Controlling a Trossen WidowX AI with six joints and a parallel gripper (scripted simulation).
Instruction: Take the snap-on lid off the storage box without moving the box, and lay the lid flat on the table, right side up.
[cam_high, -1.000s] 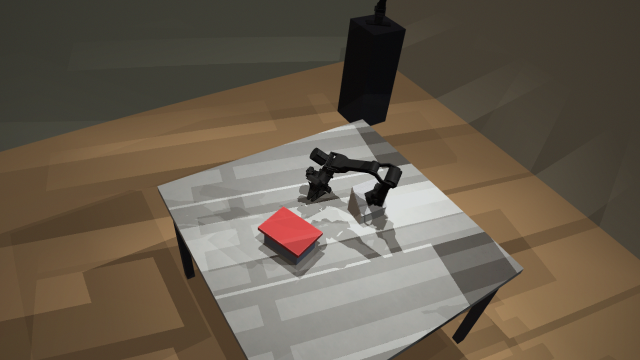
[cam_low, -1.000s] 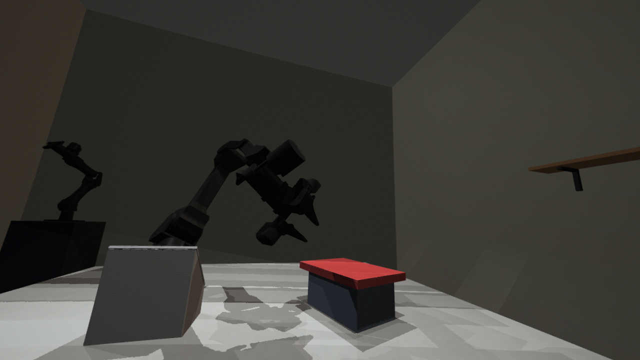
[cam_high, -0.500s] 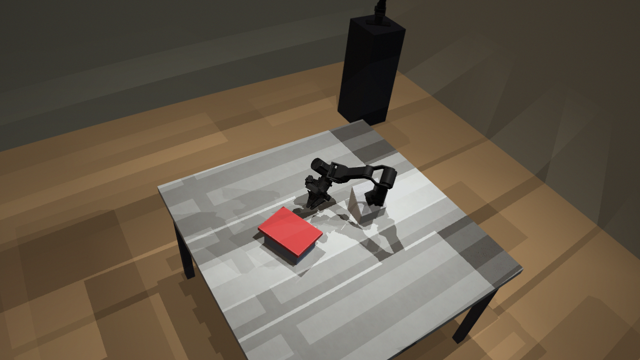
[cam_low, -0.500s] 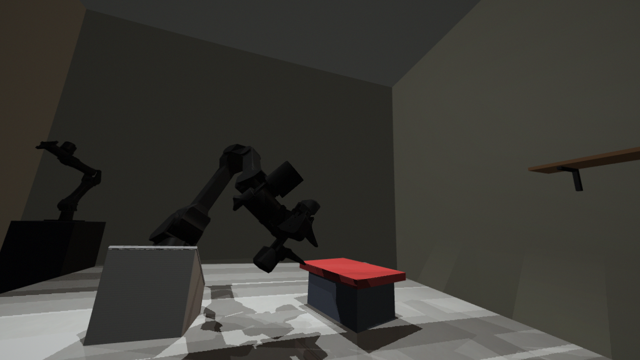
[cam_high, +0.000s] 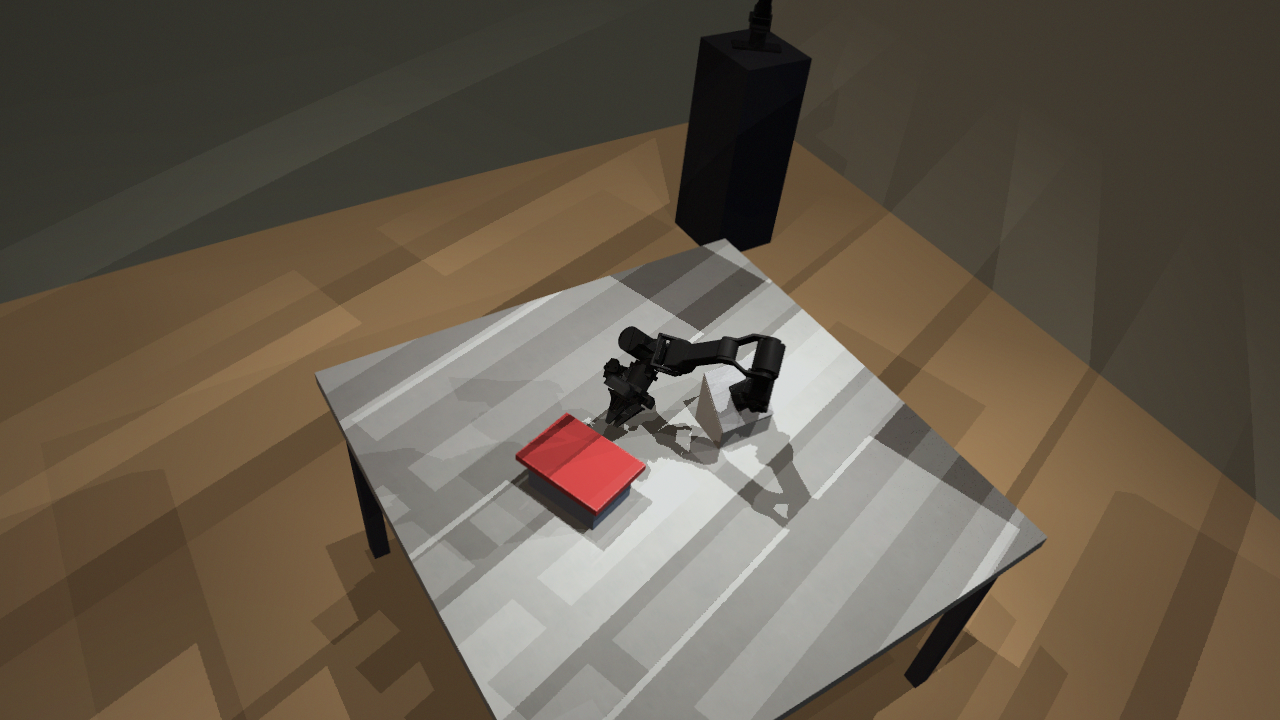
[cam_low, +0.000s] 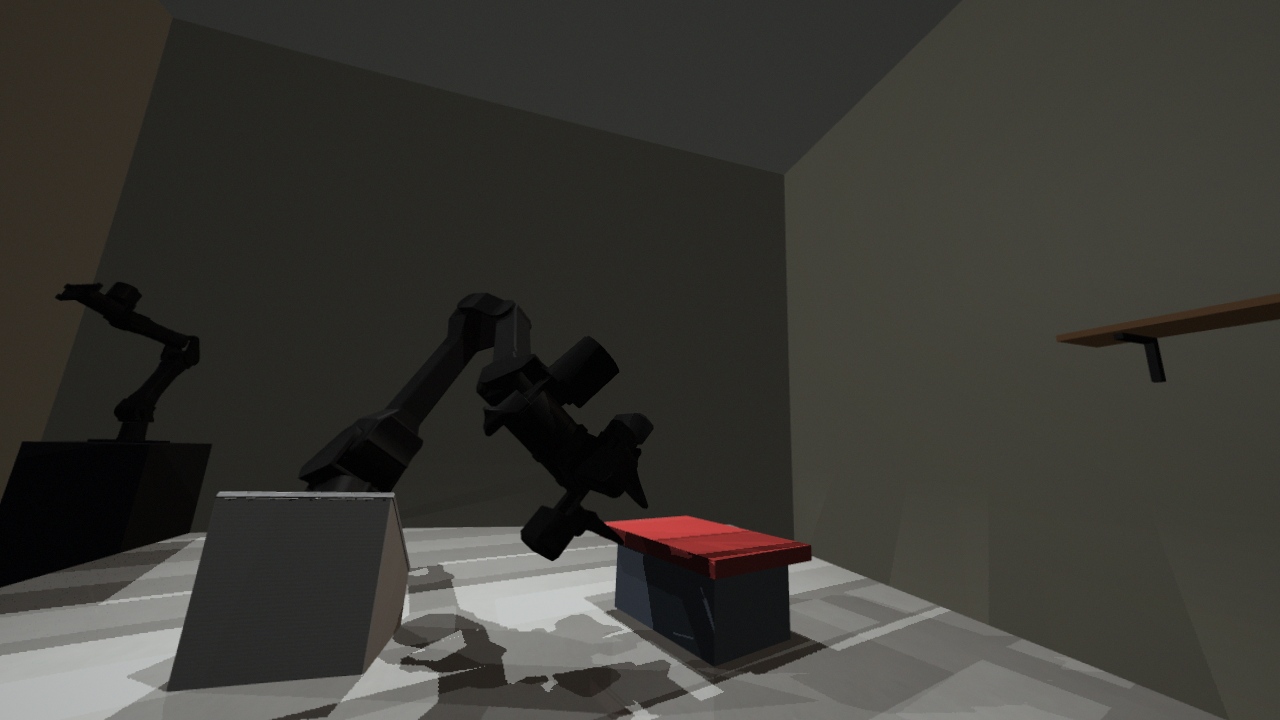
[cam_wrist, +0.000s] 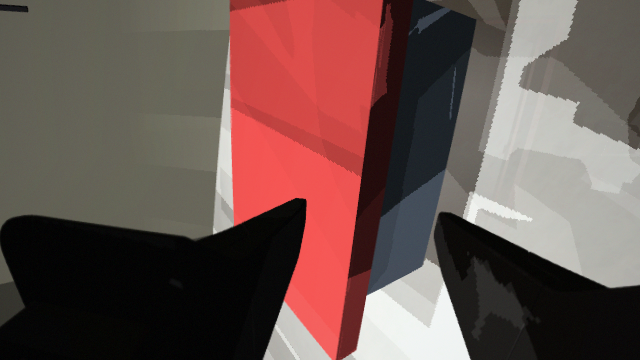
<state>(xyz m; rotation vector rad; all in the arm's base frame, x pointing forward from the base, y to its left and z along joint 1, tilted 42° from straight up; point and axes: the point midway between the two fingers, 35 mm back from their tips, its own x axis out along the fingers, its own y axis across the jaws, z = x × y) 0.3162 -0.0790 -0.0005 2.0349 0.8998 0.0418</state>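
My gripper tip is now 100 mm short of the red lid, 40 mm to the right of it and 20 mm above it. Also, from my gripper tip: storage box (100 mm ahead, 70 mm below, 40 mm to the left).
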